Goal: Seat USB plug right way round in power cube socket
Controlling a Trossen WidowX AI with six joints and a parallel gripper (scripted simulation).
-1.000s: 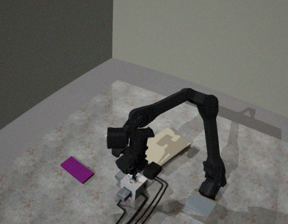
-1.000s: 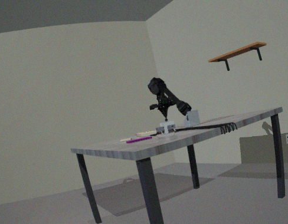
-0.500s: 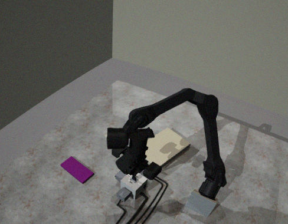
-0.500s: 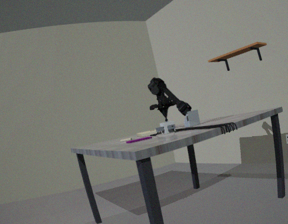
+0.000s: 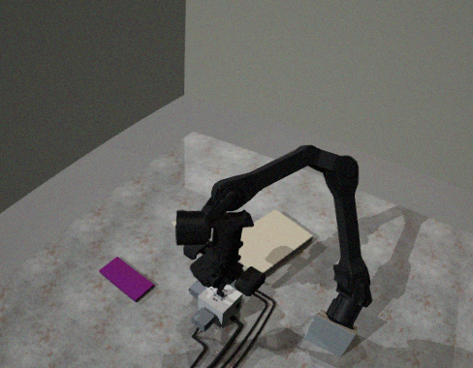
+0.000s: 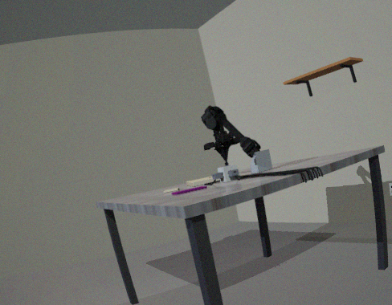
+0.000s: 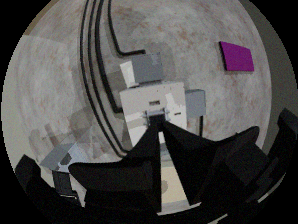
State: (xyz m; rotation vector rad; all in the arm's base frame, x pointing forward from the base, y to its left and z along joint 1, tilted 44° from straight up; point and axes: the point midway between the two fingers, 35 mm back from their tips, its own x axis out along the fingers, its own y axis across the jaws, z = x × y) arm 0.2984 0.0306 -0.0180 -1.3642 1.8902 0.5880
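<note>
My gripper tip is 2 cm above the black USB plug. Also, from my gripper tip: cream slab (4 cm behind, 28 cm to the right, 10 cm below); then purple flat card (27 cm ahead, 2 cm to the left, 10 cm below); then cream tile (21 cm ahead, 25 cm to the right, 10 cm below).
</note>
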